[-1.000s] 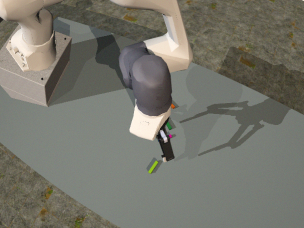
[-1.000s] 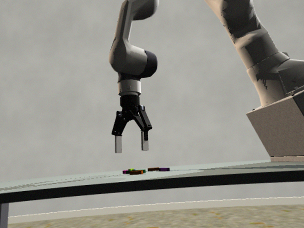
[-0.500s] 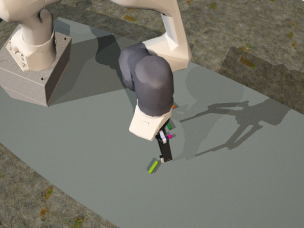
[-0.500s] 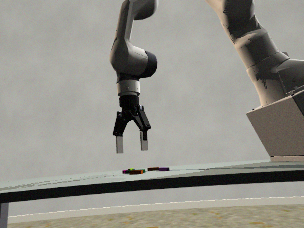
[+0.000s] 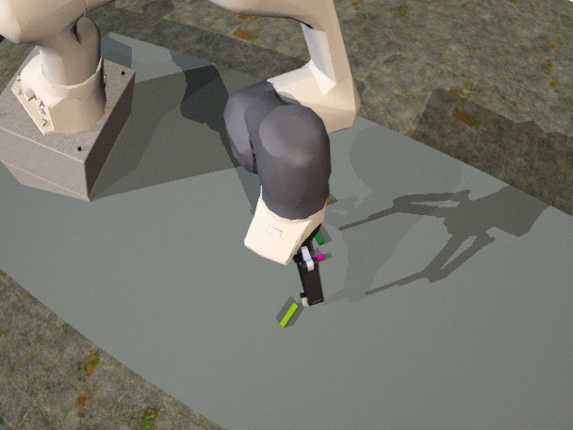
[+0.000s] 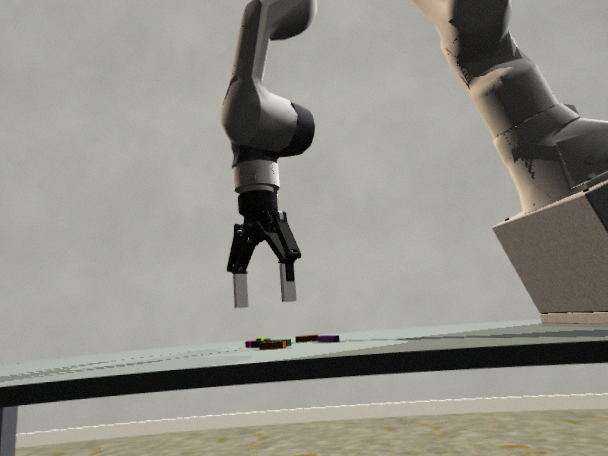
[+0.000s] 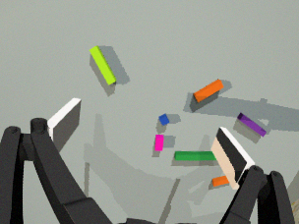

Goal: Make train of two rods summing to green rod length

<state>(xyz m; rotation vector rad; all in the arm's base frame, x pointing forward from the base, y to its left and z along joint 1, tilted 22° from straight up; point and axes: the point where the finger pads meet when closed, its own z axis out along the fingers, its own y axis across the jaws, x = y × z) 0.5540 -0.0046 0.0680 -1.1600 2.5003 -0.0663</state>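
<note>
Right now the magenta rod is 80 mm below my hand, 60 mm to the left of it and 10 mm ahead of it. The rest, counted from my hand: lime rod 80 mm below, 70 mm to the right, 30 mm ahead; then blue rod 80 mm below, 30 mm to the left, 10 mm behind; then green rod 110 mm to the left, 80 mm below, 30 mm behind.
</note>
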